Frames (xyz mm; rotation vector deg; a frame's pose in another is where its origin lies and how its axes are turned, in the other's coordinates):
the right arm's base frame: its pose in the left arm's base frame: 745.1 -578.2 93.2 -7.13 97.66 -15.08
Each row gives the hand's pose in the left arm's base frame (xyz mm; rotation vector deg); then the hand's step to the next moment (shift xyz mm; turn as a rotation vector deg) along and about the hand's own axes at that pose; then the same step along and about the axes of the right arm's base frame.
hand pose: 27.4 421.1 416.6 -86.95 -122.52 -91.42
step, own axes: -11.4 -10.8 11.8 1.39 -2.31 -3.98
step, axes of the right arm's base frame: 17.5 6.7 5.7 0.14 -2.52 -4.09
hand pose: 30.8 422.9 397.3 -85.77 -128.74 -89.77
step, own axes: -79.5 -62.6 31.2 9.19 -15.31 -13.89
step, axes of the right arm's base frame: 101.3 -7.1 29.9 3.89 -5.97 -21.47
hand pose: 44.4 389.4 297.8 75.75 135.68 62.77
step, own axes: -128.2 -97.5 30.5 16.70 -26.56 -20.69
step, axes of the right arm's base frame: 129.2 -86.2 52.5 8.19 -7.46 -35.91
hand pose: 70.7 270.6 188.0 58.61 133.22 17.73
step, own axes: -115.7 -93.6 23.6 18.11 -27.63 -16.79
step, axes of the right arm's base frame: 42.0 -139.9 36.9 12.02 -6.15 -34.51
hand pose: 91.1 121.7 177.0 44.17 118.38 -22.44
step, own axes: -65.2 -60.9 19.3 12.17 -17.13 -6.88
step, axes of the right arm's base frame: -21.6 -88.6 3.1 10.21 -4.48 -19.09
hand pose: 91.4 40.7 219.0 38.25 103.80 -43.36
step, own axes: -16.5 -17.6 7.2 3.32 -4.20 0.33
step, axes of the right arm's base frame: -11.4 -22.2 -3.5 3.54 -2.25 -3.34
